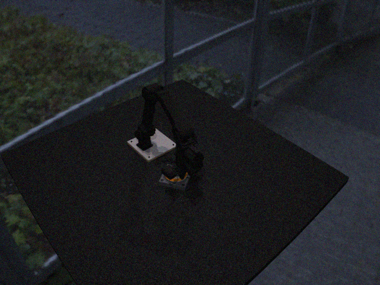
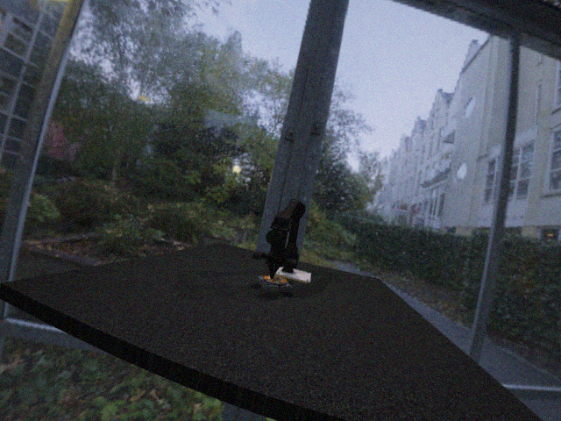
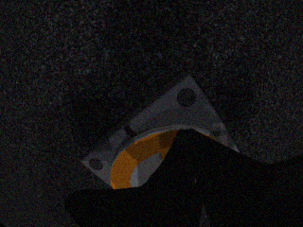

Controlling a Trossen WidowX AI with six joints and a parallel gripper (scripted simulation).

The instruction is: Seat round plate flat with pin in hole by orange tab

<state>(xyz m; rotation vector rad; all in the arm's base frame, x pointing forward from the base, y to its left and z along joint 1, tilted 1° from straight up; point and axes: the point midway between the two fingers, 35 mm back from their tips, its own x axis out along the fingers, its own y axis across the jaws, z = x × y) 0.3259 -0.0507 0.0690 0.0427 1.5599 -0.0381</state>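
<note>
My gripper tip is now 50 mm past the square grey base, 20 mm above it and 10 mm to the right of it.
</note>
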